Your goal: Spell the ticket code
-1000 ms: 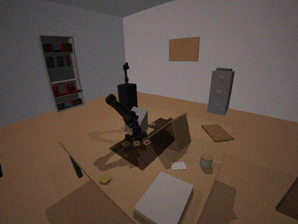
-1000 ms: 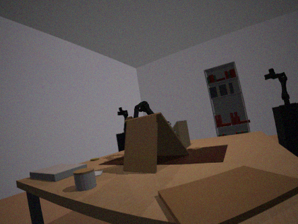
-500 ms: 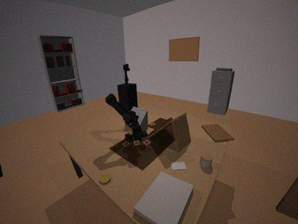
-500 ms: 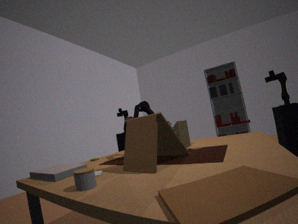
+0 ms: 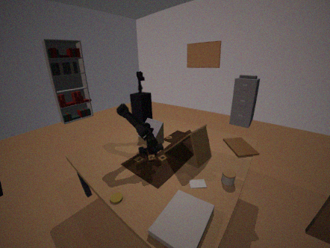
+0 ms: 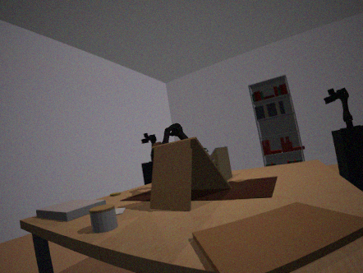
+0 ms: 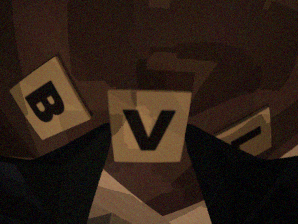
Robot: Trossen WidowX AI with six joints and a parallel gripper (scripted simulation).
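Right now the tile marked t is 200 mm ahead of my gripper tip, 180 mm to the left of it and 160 mm above it. From my gripper tip the other things lie so: dark mat 180 mm to the left, 30 mm ahead, 10 mm below; then white ticket 230 mm to the left, 140 mm ahead, 90 mm above; then tile marked v right at my gripper tip.
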